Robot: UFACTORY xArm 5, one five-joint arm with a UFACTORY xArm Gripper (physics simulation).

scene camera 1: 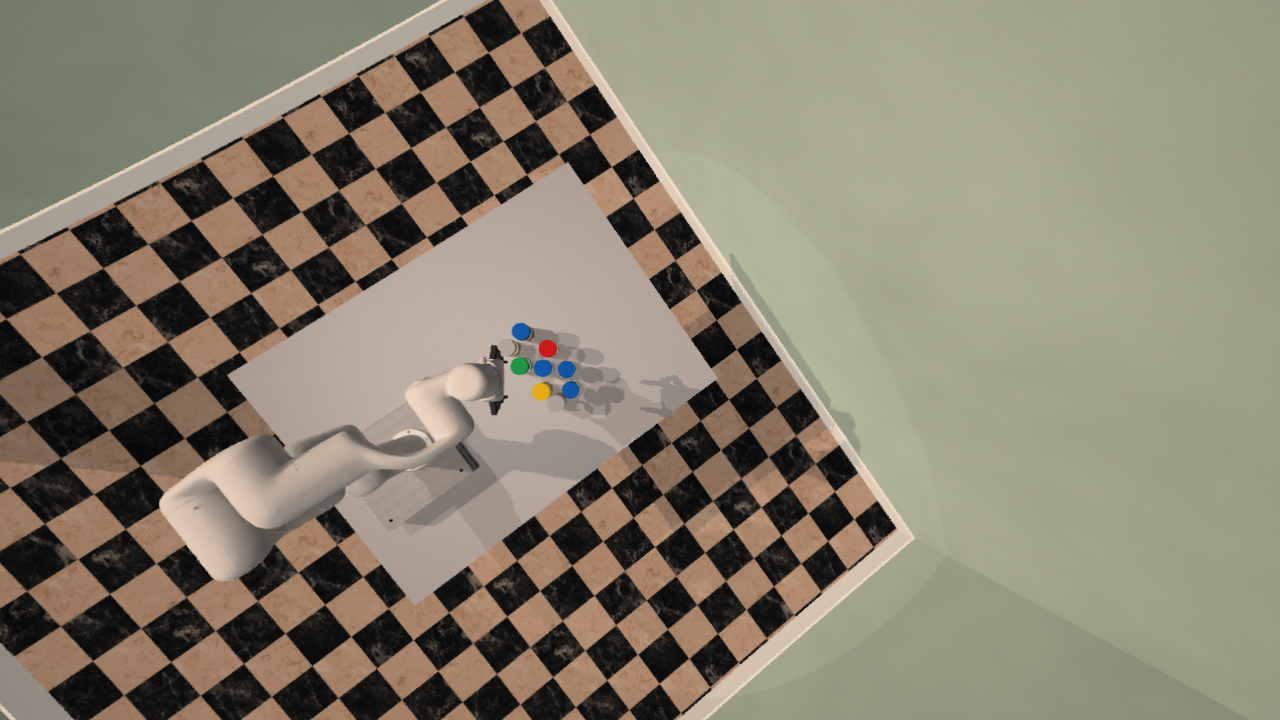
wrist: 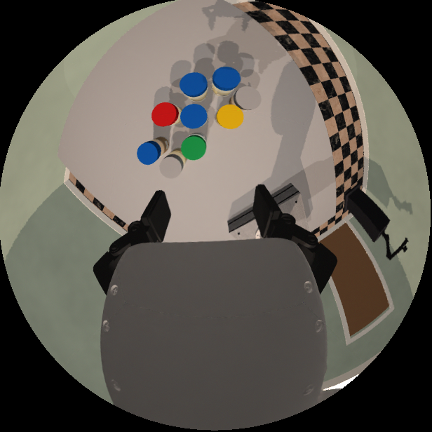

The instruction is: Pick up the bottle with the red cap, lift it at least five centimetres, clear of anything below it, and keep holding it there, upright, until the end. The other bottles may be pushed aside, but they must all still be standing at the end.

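Frame: origin at the arm's base, x ahead, y left, z up, level; centimetres.
Seen in the pictures: arm's base, origin of the base link: [scene camera 1: 412, 449].
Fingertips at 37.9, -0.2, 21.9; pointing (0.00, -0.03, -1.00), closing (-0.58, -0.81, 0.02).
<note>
Pixels of each thing's top centre, then the offset from my fingertips to it, as dx, dy, dz. Level surfaces: height alone.
- bottle with the red cap, middle of its top: [scene camera 1: 547, 348] +13.2, +1.3, -18.1
- grey table, its level: dz -28.6
- third blue-capped bottle, middle of its top: [scene camera 1: 566, 369] +14.1, -7.4, -18.1
- green-capped bottle, middle of its top: [scene camera 1: 519, 366] +3.1, +1.8, -18.1
- pale-capped bottle, middle of its top: [scene camera 1: 506, 347] +3.3, +8.8, -18.1
- yellow-capped bottle, middle of its top: [scene camera 1: 541, 391] +3.7, -8.5, -18.1
The bottle with the red cap [scene camera 1: 547, 348] [wrist: 164, 114] stands upright in a loose cluster on the grey table [scene camera 1: 402, 331] [wrist: 110, 125]. In the wrist view a blue-capped bottle [scene camera 1: 542, 368] [wrist: 193, 116] stands close to its right, another blue-capped bottle [scene camera 1: 520, 331] [wrist: 149, 153] is below it, and a third blue-capped bottle [scene camera 1: 566, 368] [wrist: 193, 84] is above and to the right. My gripper [scene camera 1: 504, 379] [wrist: 210, 199] is open and empty, beside the cluster in the scene view, with the red-capped bottle beyond the nearer bottles. Its height is hard to judge.
A green-capped bottle [scene camera 1: 520, 366] [wrist: 193, 148] and a pale-capped bottle [scene camera 1: 508, 347] [wrist: 171, 166] stand nearest the gripper. A yellow-capped bottle [scene camera 1: 541, 391] [wrist: 230, 116], a blue-capped one [scene camera 1: 570, 389] [wrist: 226, 79] and a pale-capped one [scene camera 1: 556, 402] [wrist: 247, 98] stand on the far side from the red cap.
</note>
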